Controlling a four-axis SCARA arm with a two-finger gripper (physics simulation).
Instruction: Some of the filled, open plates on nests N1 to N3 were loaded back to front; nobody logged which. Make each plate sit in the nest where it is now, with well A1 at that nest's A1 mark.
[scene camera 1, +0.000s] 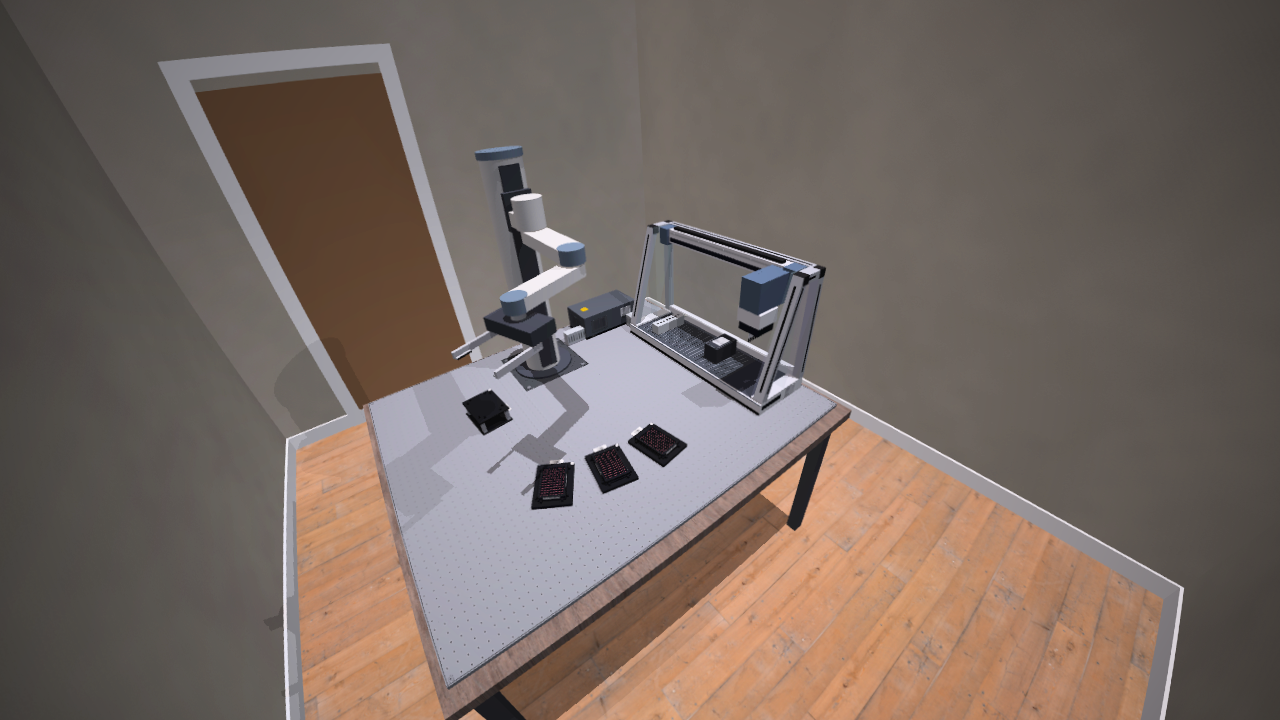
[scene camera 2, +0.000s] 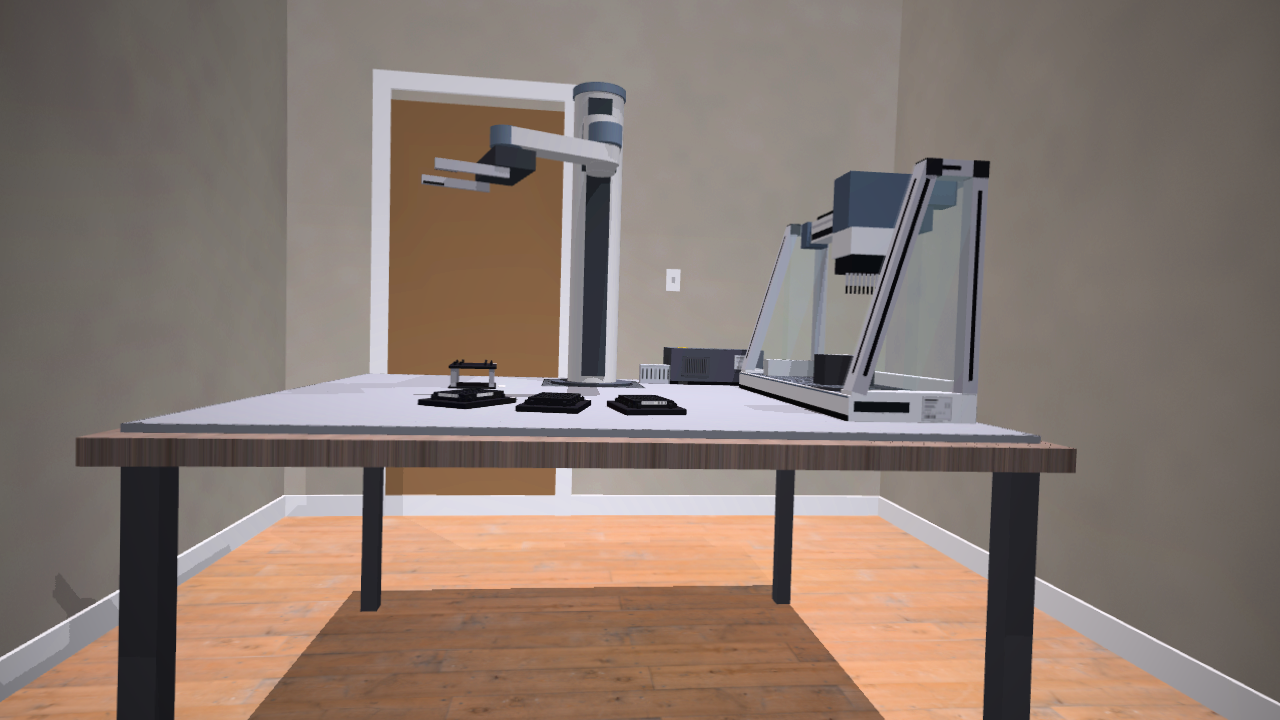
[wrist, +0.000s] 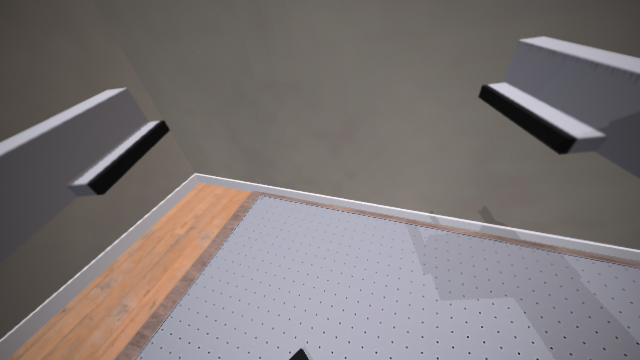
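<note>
Three dark plates with reddish wells sit in black nests on the table: a left plate (scene camera 1: 553, 481) (scene camera 2: 467, 393), a middle plate (scene camera 1: 612, 464) and a right plate (scene camera 1: 657, 440). Their nests are the left nest (scene camera 1: 552, 504), the middle nest (scene camera 1: 620, 485) (scene camera 2: 553, 407) and the right nest (scene camera 1: 665, 461) (scene camera 2: 646, 411). The nest numbers, the A1 marks and which way round each plate sits are too small to read. My gripper (scene camera 1: 478, 363) (scene camera 2: 430, 171) (wrist: 314, 90) is open and empty, high above the table, left of the arm's column and away from the nests.
A black raised stand (scene camera 1: 486, 409) (scene camera 2: 472, 365) stands behind and left of the nests. A framed pipetting machine (scene camera 1: 750, 259) (scene camera 2: 977, 268) stands at the right. A dark grey box (scene camera 1: 599, 313) (scene camera 2: 704, 365) is at the back. A black corner (wrist: 301, 355) shows at the wrist view's bottom edge.
</note>
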